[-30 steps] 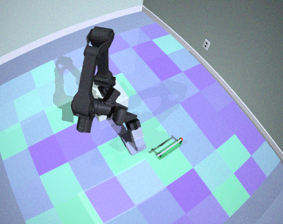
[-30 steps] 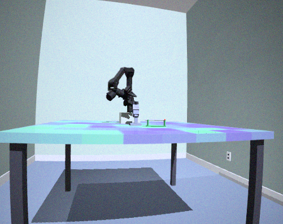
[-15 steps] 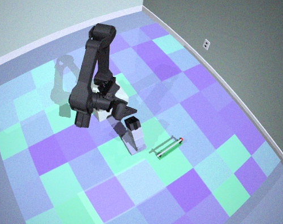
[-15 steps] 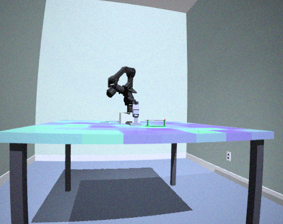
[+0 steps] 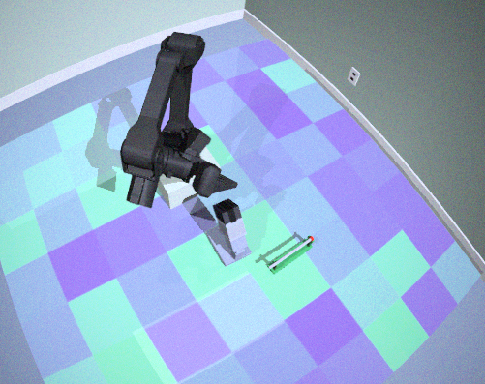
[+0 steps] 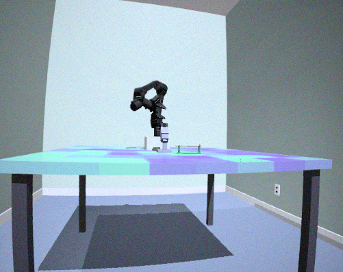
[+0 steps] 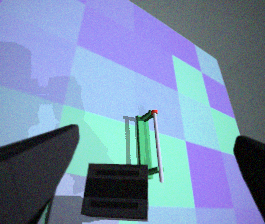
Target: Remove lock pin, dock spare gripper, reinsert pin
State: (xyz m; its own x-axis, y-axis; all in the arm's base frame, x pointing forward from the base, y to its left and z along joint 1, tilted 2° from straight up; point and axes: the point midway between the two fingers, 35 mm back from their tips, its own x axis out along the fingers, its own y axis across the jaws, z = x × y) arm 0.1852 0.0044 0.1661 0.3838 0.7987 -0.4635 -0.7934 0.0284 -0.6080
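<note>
My gripper tip is now 17 cm short of the green rack, 12 cm to the right of it and 22 cm above it. Round my gripper tip: spare gripper 6 cm ahead, 1 cm to the right, 12 cm below; grey mount 8 cm ahead, 1 cm to the right, 19 cm below.
</note>
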